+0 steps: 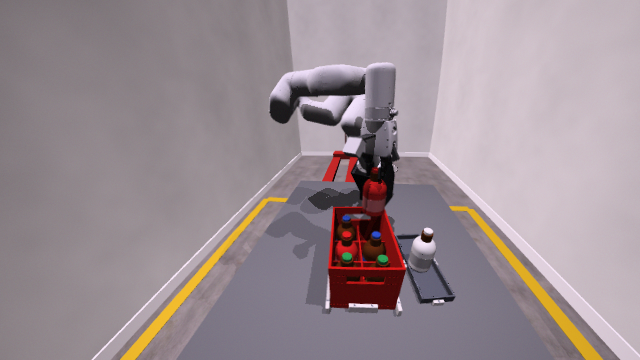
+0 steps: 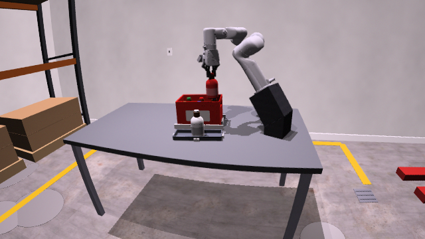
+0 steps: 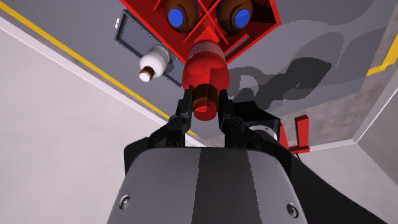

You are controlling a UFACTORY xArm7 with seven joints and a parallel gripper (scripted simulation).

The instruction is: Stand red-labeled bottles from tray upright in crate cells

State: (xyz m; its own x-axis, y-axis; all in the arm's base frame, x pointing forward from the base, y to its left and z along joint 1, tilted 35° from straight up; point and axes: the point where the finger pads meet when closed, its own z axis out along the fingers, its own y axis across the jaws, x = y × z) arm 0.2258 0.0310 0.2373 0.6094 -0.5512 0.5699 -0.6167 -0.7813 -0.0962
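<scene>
Right now my hand is 80 mm short of the red crate, 50 mm to the left of it and 250 mm above it. The rest, counted from my hand: white bottle (70 mm ahead, 160 mm to the left, 250 mm below); dark tray (80 mm ahead, 170 mm to the left, 320 mm below).
</scene>
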